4 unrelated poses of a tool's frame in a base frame.
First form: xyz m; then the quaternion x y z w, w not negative.
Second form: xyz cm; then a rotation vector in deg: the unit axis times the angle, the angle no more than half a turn. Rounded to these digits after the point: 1 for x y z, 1 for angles.
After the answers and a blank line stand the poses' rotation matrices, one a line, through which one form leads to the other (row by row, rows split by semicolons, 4 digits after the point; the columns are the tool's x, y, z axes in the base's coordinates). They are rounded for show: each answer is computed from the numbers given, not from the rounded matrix.
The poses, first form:
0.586 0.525 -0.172 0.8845 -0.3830 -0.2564 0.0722
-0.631 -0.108 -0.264 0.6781 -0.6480 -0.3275 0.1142
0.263 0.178 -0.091 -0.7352 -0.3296 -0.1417 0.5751
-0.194 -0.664 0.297 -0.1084 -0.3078 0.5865 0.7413
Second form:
58.6 52.5 -17.2 152.3 -65.9 -44.1
-63.1 -10.8 -26.4 113.9 -108.9 -55.0
26.3 17.8 -9.1 -98.7 -44.2 -19.0
-19.4 -66.4 29.7 -13.6 -38.7 73.7

0.5751 -0.6405 -0.5089; -0.7146 -0.6962 0.0687; -0.3983 0.3241 -0.8581
-0.0543 -0.8040 -0.5921; -0.9536 -0.1341 0.2696; -0.2961 0.5793 -0.7594
0.7426 0.6476 -0.1708; 0.3217 -0.1212 0.9391; 0.5875 -0.7522 -0.2983
0.1226 -0.8028 -0.5835; 0.9363 0.2885 -0.2003; 0.3292 -0.5218 0.7870

